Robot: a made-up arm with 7 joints.
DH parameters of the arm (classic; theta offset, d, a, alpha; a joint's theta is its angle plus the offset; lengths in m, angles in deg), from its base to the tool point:
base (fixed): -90 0.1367 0 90
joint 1: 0 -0.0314 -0.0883 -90
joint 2: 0 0.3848 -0.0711 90
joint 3: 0 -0.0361 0.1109 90
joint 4: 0 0.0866 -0.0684 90
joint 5: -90 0.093 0.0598 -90
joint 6: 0 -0.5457 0.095 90
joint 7: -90 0.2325 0.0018 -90
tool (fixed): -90 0.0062 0 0
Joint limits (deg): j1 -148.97..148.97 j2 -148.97..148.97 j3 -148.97..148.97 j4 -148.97..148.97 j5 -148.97..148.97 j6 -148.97..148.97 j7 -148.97..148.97
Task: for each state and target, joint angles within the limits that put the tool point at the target. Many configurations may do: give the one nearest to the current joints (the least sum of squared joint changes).
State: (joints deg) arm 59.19 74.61 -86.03 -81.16 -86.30 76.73 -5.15
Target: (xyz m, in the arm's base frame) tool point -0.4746 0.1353 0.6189
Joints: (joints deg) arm 78.14 89.98 -75.13 -85.51 -65.59 81.01 -4.46
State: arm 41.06 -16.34 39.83 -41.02 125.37 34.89 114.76
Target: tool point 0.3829 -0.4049 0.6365
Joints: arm 2.81 -26.37 21.25 -40.00 148.97 39.62 114.51
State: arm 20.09 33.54 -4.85 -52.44 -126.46 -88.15 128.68
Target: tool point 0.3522 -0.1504 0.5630
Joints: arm 40.82 -0.34 12.98 -22.79 -140.90 -106.78 128.94
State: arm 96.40 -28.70 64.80 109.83 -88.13 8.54 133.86
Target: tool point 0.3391 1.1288 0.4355
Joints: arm 74.64 -19.94 116.35 126.69 -51.98 15.42 134.14
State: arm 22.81 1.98 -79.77 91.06 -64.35 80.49 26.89
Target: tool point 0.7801 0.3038 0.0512
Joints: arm 36.85 -17.98 -82.83 94.48 -58.41 72.69 26.01
